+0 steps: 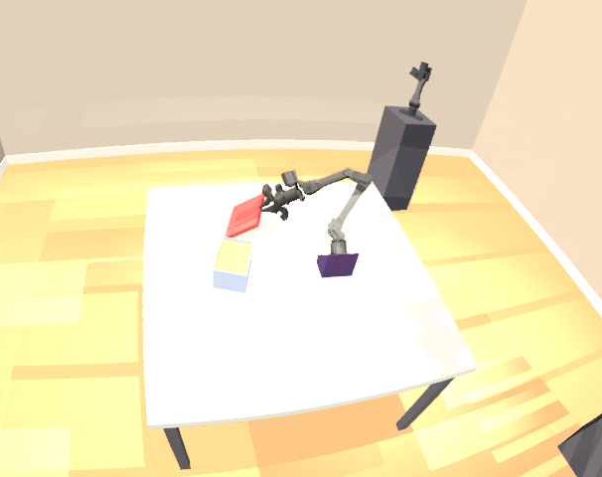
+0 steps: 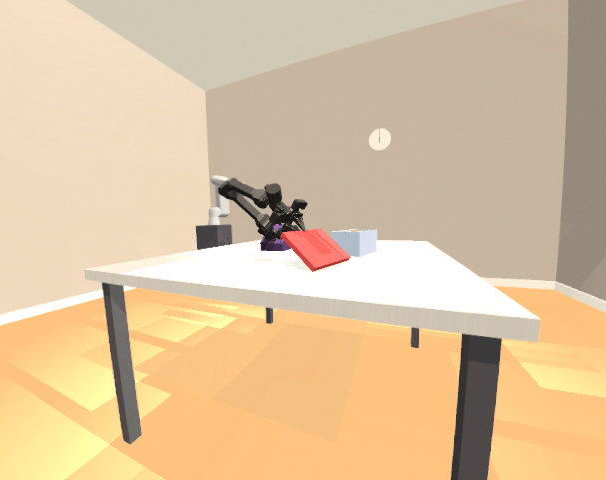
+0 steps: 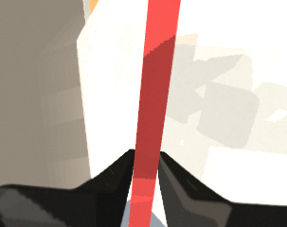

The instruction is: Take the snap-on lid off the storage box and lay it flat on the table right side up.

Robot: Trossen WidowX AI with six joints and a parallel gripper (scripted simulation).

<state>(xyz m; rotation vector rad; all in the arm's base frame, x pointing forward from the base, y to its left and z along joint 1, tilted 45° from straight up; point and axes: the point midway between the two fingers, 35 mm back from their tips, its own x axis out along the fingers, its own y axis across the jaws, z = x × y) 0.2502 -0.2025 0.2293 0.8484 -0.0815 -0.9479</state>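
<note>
Right now my gripper tip is 6 cm short of the red lid, 5 cm above it and 3 cm to the left of it. The rest, counted from my gripper tip: pale blue storage box: 26 cm to the left, 19 cm ahead, 6 cm below.
</note>
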